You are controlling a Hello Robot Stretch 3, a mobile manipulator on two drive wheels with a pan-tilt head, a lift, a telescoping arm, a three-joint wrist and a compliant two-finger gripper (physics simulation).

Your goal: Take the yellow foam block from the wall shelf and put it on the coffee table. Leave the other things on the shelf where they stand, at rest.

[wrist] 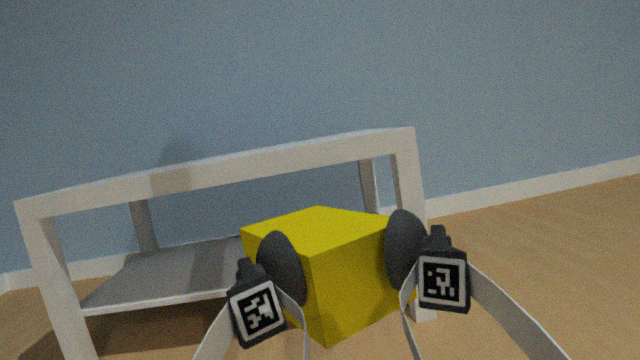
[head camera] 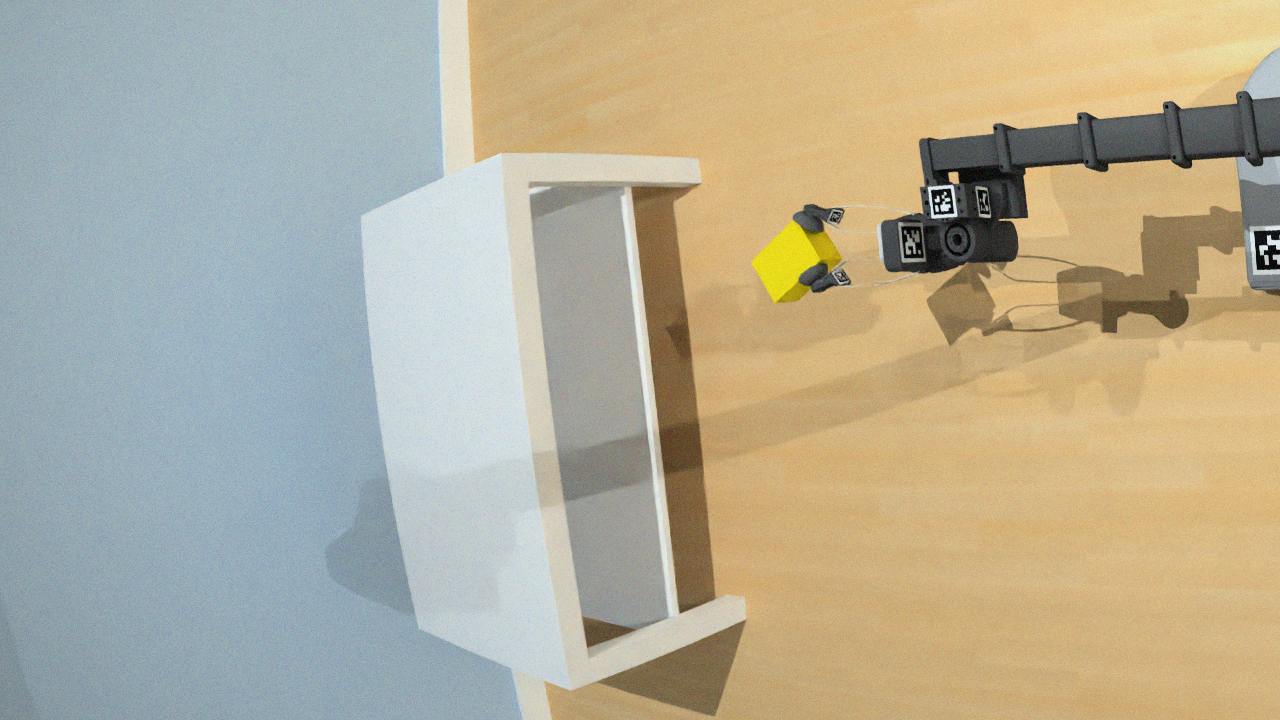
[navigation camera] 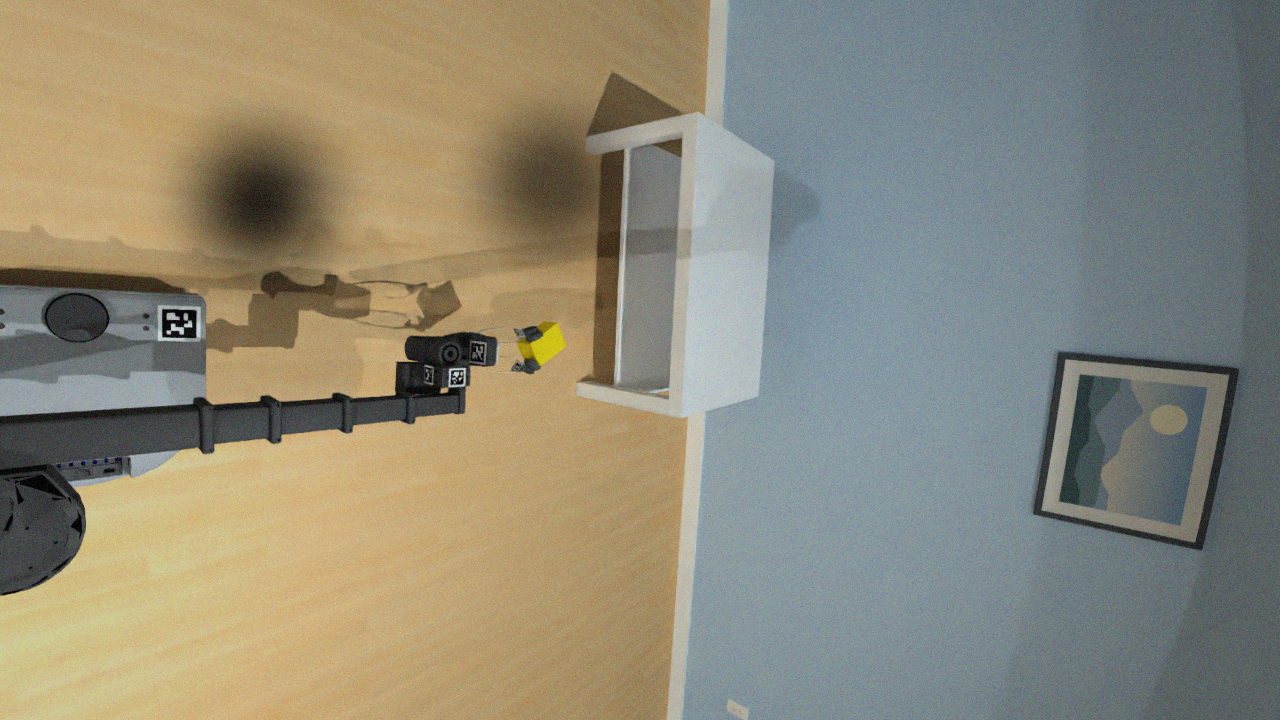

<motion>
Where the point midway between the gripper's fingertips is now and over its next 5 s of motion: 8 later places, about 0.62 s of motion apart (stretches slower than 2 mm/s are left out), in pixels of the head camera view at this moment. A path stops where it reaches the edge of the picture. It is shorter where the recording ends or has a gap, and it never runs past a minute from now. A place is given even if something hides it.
My gripper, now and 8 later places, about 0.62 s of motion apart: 799, 248; 782, 248; 743, 250; 700, 251; 651, 253; 597, 256; 561, 259; 541, 262; 495, 269
</motion>
